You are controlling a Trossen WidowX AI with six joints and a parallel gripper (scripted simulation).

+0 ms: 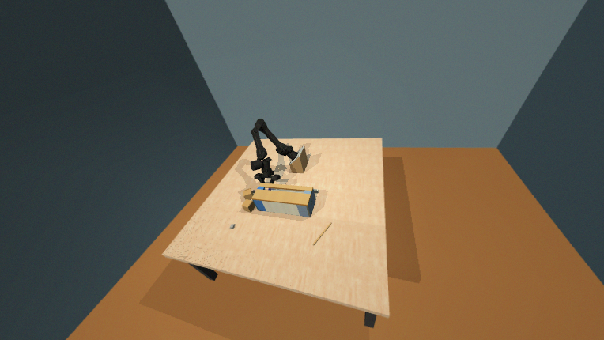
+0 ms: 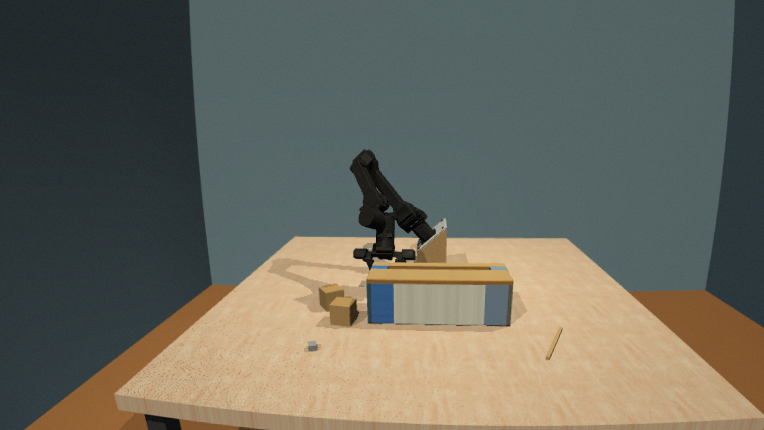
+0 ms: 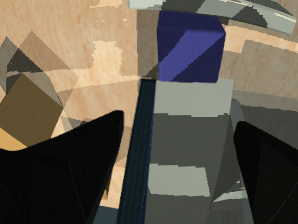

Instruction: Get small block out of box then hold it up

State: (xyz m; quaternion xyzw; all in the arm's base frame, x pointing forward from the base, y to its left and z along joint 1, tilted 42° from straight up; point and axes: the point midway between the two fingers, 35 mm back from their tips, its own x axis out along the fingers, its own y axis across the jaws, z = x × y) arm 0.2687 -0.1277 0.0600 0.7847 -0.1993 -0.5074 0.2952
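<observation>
My gripper tip is 40 mm above the purple-blue block and 20 mm past it. Round my gripper tip: box 170 mm to the left, 60 mm ahead, 10 mm above; thin wooden stick 450 mm to the left, 260 mm ahead, 50 mm below; tiny grey cube 310 mm ahead, 140 mm to the right, 50 mm below.
</observation>
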